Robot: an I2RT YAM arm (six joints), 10 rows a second.
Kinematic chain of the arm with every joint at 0, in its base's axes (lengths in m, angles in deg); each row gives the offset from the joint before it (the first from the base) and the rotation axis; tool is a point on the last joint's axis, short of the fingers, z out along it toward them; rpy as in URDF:
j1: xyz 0 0 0.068 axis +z
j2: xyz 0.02 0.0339 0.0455 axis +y
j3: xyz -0.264 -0.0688 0 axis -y
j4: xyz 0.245 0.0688 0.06 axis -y
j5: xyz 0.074 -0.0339 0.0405 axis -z
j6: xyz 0.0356 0 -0.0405 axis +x
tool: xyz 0 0 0 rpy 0 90 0
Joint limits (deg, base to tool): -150..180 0..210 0..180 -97..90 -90..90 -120..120
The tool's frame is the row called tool.
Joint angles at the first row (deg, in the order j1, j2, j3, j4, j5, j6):
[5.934, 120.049, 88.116, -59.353, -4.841, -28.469]
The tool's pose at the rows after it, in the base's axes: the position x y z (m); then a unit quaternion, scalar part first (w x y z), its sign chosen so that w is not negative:
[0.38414, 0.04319, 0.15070, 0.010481, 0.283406, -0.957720, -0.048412]
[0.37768, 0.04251, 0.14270, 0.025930, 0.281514, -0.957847, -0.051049]
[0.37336, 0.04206, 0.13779, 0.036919, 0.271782, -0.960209, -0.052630]
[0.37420, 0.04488, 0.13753, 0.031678, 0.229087, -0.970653, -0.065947]
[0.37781, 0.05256, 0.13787, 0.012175, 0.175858, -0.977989, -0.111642]
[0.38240, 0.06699, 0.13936, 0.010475, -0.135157, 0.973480, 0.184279]
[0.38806, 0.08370, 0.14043, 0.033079, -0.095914, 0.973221, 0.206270]
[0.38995, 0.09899, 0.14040, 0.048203, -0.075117, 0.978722, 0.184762]
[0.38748, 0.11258, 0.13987, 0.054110, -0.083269, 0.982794, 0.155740]
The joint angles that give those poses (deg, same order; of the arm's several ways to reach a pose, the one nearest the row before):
[5.934, 120.049, 87.331, -59.485, -5.235, -27.136]
[5.934, 120.027, 85.319, -59.287, -5.213, -27.004]
[5.934, 120.028, 84.074, -59.266, -5.213, -25.911]
[6.175, 120.029, 84.008, -58.543, -7.049, -20.665]
[6.743, 120.027, 84.006, -56.182, -12.710, -13.889]
[8.033, 120.027, 84.005, -52.663, -21.234, -7.529]
[10.131, 120.028, 84.008, -47.965, -23.398, 0.120]
[12.491, 120.028, 84.008, -45.102, -20.229, 5.300]
[14.764, 120.026, 84.006, -44.490, -16.513, 6.458]

